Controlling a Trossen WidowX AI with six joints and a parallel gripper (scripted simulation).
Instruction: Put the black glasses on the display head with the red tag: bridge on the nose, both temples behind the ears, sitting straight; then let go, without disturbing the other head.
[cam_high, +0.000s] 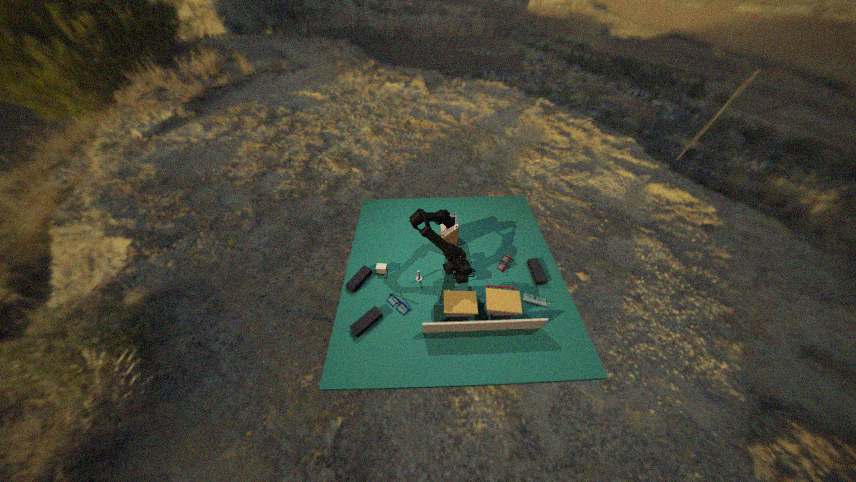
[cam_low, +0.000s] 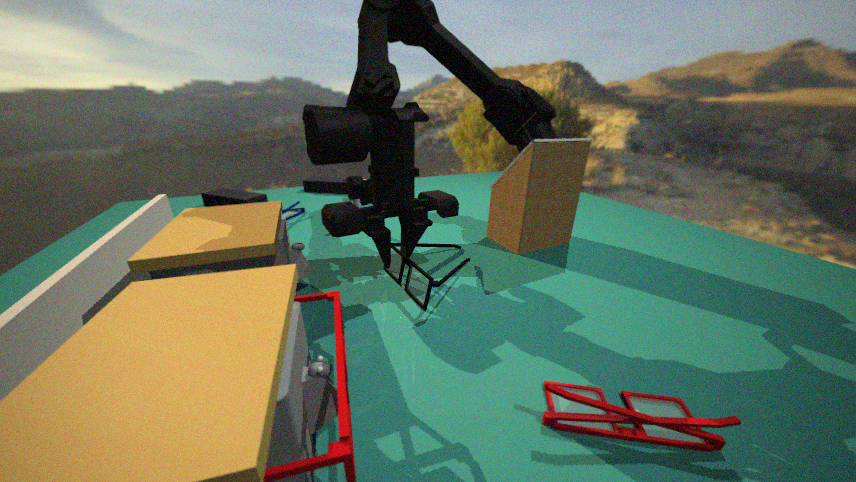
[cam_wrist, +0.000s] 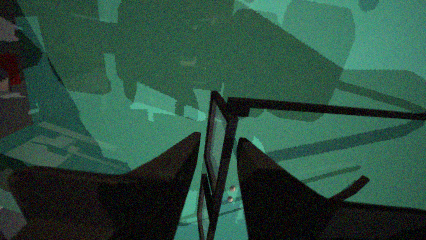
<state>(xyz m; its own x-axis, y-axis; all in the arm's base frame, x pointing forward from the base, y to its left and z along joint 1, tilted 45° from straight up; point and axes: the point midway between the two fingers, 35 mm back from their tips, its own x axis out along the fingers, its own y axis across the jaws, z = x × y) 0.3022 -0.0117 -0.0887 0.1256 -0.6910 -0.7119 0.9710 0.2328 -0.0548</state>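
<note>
My gripper tip is now 230 mm to the left of the small white stand, 30 mm short of it and 10 mm below it. From my gripper tip the other things lie so: white board 300 mm ahead, 120 mm to the left, 40 mm above; white cube 450 mm to the right, 10 mm behind, 10 mm above.
</note>
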